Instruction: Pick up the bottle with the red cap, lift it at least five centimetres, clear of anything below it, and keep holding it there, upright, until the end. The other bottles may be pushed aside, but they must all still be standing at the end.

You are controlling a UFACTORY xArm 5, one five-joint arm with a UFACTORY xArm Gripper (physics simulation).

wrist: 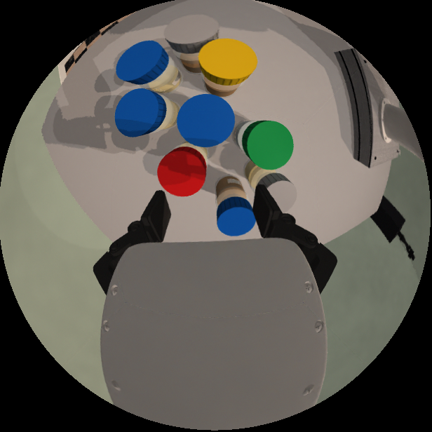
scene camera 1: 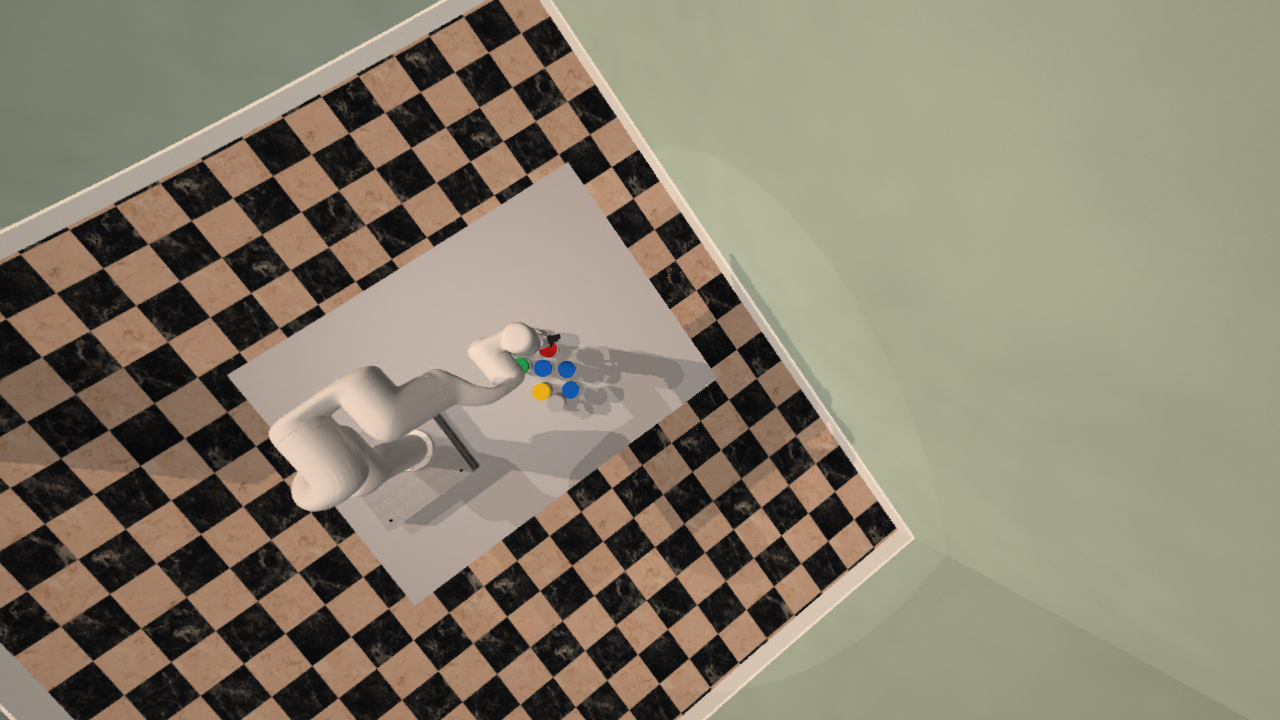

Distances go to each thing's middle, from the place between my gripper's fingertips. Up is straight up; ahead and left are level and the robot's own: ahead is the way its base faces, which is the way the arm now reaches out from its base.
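From the red-capped bottle (wrist: 181, 172), my hand is 30 mm to the left of it and 20 mm short of it, and it's 80 mm above it.
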